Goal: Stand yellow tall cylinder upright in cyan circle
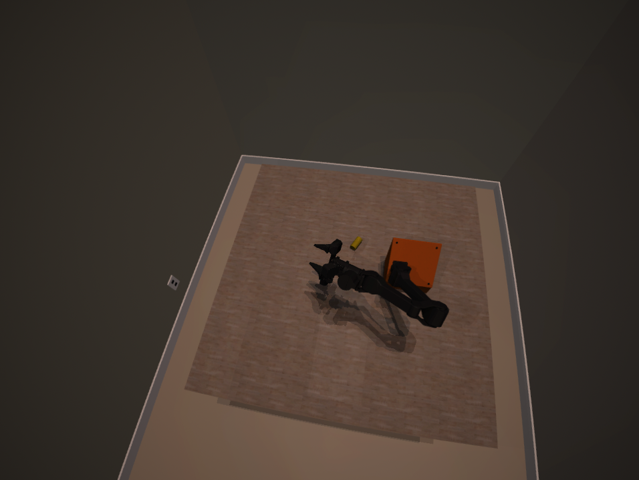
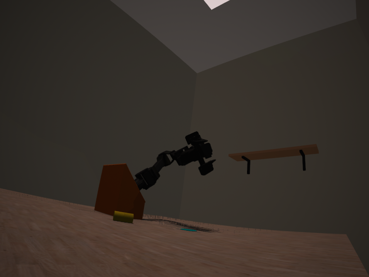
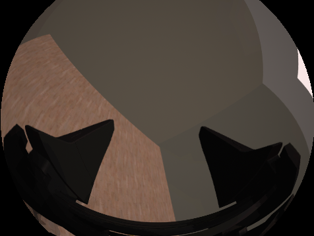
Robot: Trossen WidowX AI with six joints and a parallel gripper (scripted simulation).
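The yellow tall cylinder lies 30 cm below my gripper tip, 23 cm to the right of it and 17 cm behind it. Also, from my gripper tip: cyan circle 31 cm below, 4 cm to the right, 4 cm behind.
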